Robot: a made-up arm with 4 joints.
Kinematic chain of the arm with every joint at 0, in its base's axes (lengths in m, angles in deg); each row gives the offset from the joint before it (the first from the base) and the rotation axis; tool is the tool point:
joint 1: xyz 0 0 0.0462 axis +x
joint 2: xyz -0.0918 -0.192 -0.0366 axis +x
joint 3: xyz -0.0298 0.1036 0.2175 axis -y
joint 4: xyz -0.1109 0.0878 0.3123 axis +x
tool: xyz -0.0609 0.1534 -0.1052
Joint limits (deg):
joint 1: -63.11..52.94
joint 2: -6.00..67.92
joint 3: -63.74..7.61
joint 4: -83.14..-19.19
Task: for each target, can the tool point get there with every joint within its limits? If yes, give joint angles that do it. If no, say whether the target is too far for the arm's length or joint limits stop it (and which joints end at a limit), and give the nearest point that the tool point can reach.
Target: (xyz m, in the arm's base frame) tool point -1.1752 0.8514 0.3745
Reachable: no: too far | nearest point -0.3134 0.3398 0.2830 | short by 1.006 m
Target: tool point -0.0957 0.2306 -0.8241
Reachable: no: joint limits stop it (at a limit: joint 1, joint 2, joint 3, joint 4) | nearest point -0.3134 0.3205 0.0459 | short by 0.901 m
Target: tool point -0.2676 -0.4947 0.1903
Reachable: yes | joints 37.85 48.10 -9.54 -32.48
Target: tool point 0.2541 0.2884 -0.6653
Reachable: no: joint limits stop it (at a limit: joint 1, joint 2, joint 3, joint 4) | nearest point -0.0519 0.4024 0.0772 | short by 0.811 m
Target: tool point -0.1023 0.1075 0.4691
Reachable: yes | joints -13.66 8.44 -55.60 -32.63
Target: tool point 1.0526 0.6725 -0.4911
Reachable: no: too far | nearest point -0.0519 0.4024 0.0772 | short by 1.271 m
